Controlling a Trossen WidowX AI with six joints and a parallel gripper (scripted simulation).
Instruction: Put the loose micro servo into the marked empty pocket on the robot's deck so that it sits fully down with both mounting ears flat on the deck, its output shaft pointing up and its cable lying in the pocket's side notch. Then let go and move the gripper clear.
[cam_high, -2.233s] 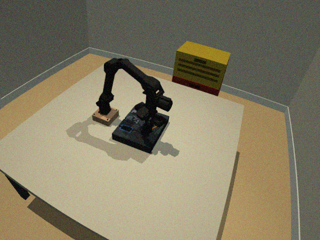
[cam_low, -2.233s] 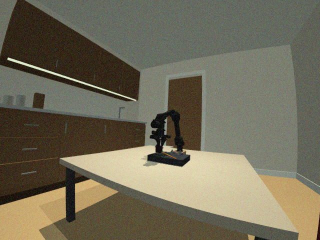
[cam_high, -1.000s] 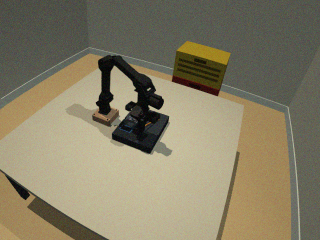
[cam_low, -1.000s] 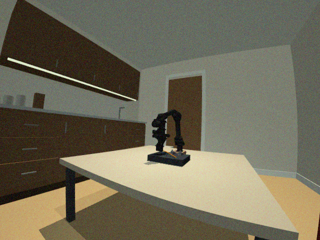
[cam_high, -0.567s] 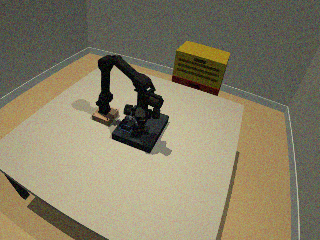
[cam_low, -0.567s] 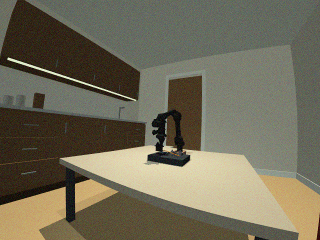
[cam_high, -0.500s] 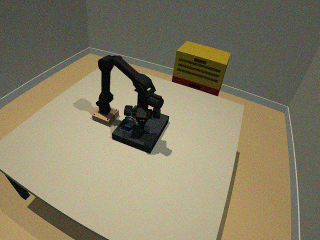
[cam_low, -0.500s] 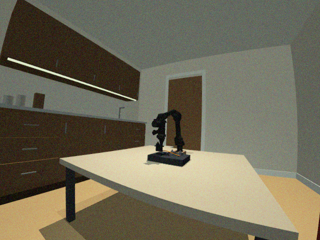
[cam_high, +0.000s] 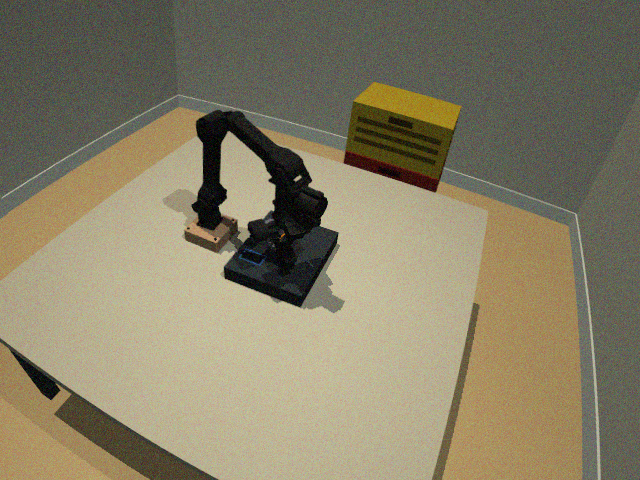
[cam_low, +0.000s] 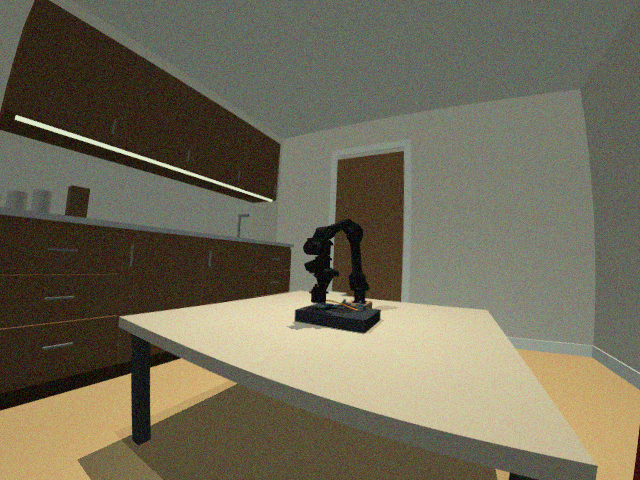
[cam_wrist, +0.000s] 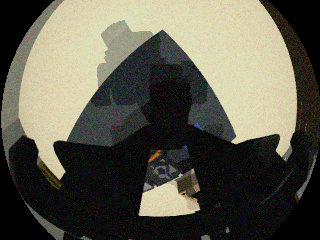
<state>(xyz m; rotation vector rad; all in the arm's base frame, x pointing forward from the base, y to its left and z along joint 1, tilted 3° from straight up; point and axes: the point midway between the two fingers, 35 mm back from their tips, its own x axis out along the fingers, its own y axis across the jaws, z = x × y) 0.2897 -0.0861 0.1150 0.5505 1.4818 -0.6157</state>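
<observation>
The dark robot deck lies 2 cm ahead of my gripper tip, 7 cm to the left of it and 10 cm below it.
</observation>
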